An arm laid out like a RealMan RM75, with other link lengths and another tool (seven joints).
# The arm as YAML. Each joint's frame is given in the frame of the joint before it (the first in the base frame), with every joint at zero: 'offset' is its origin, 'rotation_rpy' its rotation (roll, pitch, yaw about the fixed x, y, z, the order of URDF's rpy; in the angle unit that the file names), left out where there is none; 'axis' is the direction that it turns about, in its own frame. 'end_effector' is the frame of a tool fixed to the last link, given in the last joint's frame.
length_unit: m
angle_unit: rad
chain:
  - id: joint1
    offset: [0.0, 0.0, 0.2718]
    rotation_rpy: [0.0, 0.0, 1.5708]
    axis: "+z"
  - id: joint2
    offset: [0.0, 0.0, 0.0]
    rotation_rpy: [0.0, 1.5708, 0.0]
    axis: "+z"
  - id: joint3
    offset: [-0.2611, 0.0, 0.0]
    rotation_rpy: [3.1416, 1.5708, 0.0]
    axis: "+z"
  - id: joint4
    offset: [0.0, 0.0, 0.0]
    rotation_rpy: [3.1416, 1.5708, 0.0]
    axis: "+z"
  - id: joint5
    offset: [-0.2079, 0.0, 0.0]
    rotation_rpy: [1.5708, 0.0, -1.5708]
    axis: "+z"
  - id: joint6
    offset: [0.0, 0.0, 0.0]
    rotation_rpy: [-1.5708, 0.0, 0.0]
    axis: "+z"
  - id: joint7
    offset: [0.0, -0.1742, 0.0]
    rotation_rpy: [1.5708, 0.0, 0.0]
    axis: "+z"
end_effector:
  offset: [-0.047, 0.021, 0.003]
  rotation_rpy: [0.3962, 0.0, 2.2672]
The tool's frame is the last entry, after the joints.
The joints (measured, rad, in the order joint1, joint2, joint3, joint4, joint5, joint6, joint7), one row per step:
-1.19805, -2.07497, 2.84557, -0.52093, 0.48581, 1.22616, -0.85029
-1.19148, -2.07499, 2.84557, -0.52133, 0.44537, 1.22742, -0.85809
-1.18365, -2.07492, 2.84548, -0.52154, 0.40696, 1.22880, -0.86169
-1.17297, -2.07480, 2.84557, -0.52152, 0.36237, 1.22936, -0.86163
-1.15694, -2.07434, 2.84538, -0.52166, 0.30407, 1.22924, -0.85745
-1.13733, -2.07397, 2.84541, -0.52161, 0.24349, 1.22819, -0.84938
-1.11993, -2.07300, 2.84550, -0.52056, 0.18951, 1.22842, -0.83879
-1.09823, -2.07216, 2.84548, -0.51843, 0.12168, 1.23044, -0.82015
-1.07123, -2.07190, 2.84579, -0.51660, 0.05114, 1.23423, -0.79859
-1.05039, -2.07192, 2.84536, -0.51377, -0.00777, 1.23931, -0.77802
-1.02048, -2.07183, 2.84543, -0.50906, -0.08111, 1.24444, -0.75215
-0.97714, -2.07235, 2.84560, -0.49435, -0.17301, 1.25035, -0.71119
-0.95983, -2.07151, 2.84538, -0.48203, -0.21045, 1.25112, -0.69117
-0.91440, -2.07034, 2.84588, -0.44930, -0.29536, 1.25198, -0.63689
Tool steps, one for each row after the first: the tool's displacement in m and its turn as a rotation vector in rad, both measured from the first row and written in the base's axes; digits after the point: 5 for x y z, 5 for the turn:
0.00256, 0.00050, -0.00339, 0.02202, -0.03700, 0.01420
0.00442, 0.00079, -0.00636, 0.04156, -0.07156, 0.02579
0.00591, 0.00116, -0.00943, 0.06389, -0.11007, 0.03650
0.00694, 0.00168, -0.01268, 0.09396, -0.15868, 0.04867
0.00675, 0.00189, -0.01543, 0.12602, -0.20699, 0.06037
0.00673, 0.00238, -0.01734, 0.15361, -0.24932, 0.06726
0.00701, 0.00315, -0.01948, 0.18635, -0.30172, 0.07058
0.00553, 0.00272, -0.02113, 0.22125, -0.35450, 0.07593
0.00536, 0.00276, -0.02242, 0.24914, -0.39926, 0.07613
0.00335, 0.00197, -0.02330, 0.28724, -0.45224, 0.07915
-0.00058, -0.00092, -0.02552, 0.33290, -0.51749, 0.08037
-0.00152, -0.00188, -0.02698, 0.35023, -0.54469, 0.07777
-0.00580, -0.00597, -0.03070, 0.39090, -0.60213, 0.07068

